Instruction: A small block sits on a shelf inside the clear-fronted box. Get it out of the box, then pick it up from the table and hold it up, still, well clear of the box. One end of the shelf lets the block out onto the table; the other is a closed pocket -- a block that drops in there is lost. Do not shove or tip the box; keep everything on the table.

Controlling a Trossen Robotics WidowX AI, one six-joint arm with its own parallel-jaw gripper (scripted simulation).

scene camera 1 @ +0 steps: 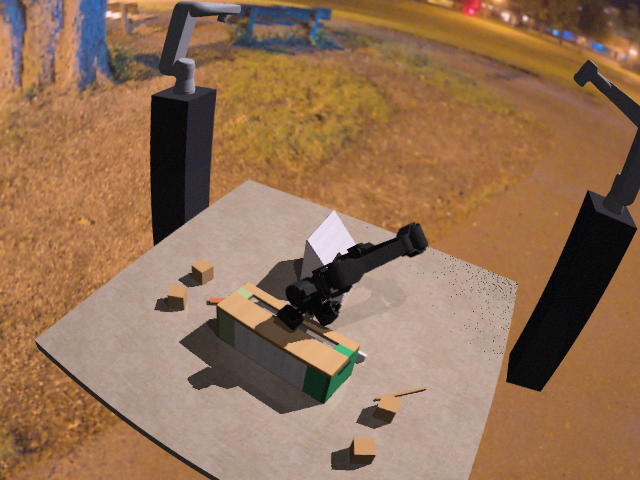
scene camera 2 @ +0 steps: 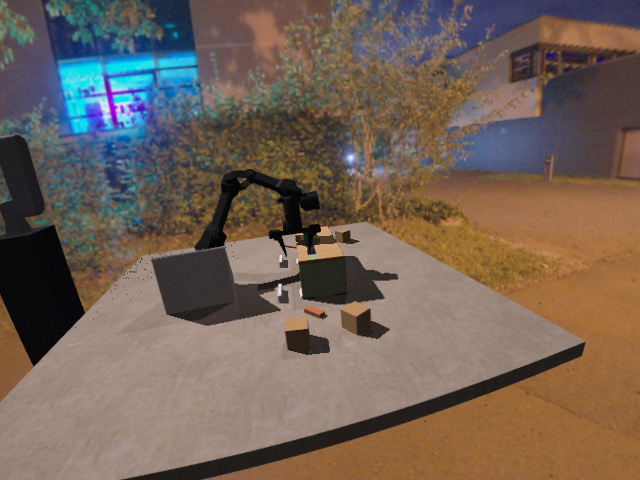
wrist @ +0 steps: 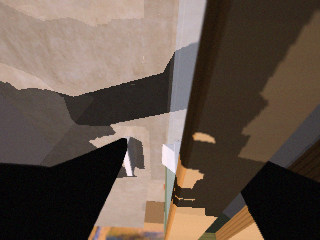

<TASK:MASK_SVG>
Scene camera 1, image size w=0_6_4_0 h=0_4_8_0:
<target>my gripper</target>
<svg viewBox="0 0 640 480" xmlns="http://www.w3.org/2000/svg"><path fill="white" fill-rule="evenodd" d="M342 304L339 301L328 301L330 297L327 299L316 297L296 309L287 304L278 311L277 317L286 326L294 330L301 325L303 321L302 315L308 311L308 314L310 316L314 314L320 325L324 327L336 320L340 314L339 310Z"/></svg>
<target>box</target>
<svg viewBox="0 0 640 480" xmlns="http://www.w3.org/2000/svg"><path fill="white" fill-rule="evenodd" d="M216 305L216 328L219 338L323 404L350 377L356 359L364 362L367 356L364 352L359 351L360 345L356 344L356 342L343 337L334 330L321 326L319 322L306 315L302 315L303 321L298 328L290 329L276 317L278 311L287 304L262 291L250 282ZM251 298L254 297L260 300L263 308L250 301Z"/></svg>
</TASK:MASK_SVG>
